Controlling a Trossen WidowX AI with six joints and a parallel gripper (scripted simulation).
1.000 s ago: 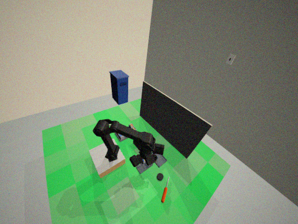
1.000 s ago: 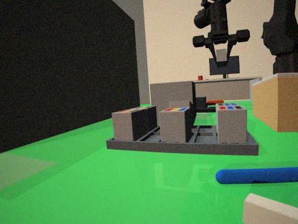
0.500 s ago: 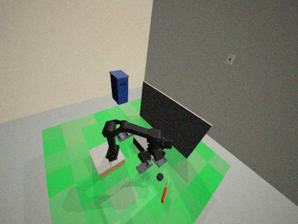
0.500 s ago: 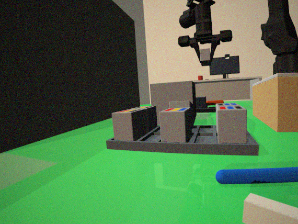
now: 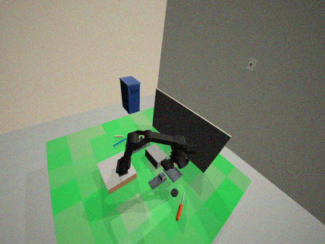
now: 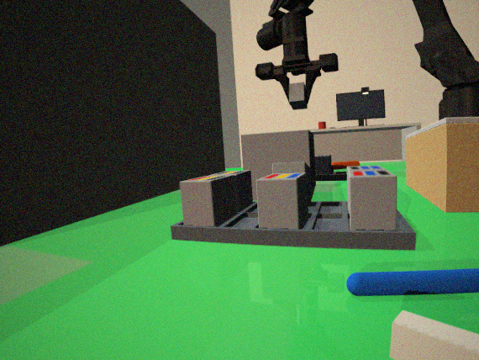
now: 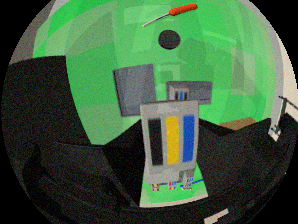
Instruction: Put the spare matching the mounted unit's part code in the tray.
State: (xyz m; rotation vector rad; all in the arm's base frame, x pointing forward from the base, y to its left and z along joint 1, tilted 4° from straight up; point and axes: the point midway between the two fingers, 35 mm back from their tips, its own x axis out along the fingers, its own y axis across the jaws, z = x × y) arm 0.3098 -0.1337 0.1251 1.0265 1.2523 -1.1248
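My gripper tip is now 17 cm above the flat grey tray, 5 cm short of it and 1 cm to the right of it. Also, from my gripper tip: grey spare (3 cm above); then grey mounted unit (19 cm to the left, 12 cm below, 3 cm behind); then black disc (16 cm below, 12 cm to the right, 2 cm behind).
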